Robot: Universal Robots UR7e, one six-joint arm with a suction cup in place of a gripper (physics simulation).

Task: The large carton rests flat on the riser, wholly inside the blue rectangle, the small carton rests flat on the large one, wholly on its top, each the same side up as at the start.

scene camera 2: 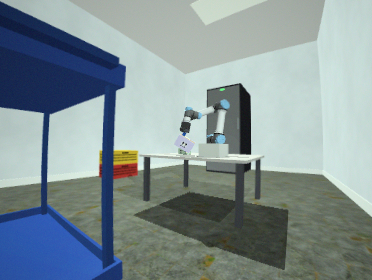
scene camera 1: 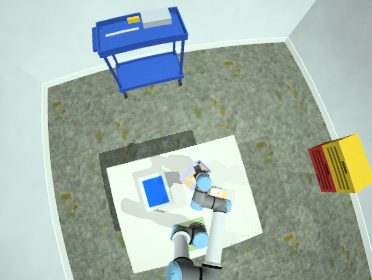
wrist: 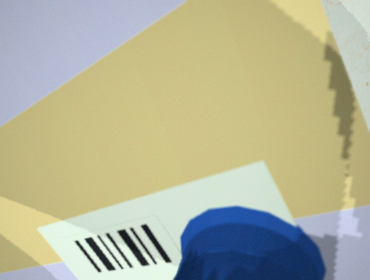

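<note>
The large carton (scene camera 1: pixel 188 179) (scene camera 2: pixel 184 144) (wrist: pixel 140 120), lilac with a tan band and a barcode label, hangs tilted above the table, right of the riser in scene camera 1. My suction gripper (scene camera 2: pixel 184 134) (wrist: pixel 250 245) is on its top face and holds it; the arm partly hides the contact in scene camera 1. The small carton (scene camera 1: pixel 218 193) (scene camera 2: pixel 183 152), greenish with a pale label, stands on the table beside the arm, partly hidden by it. The pale riser (scene camera 2: pixel 213 150) stands on the table, with the blue rectangle (scene camera 1: pixel 155 191) on its top.
The white table (scene camera 1: pixel 145 250) (scene camera 2: pixel 235 158) carries a green flat piece (scene camera 1: pixel 197 220) near the arm's base. A blue cart (scene camera 1: pixel 145 45) (scene camera 2: pixel 108 175) stands apart from it. A red and yellow box (scene camera 1: pixel 350 162) (scene camera 2: pixel 118 164) and a dark cabinet (scene camera 2: pixel 227 97) stand beyond the table.
</note>
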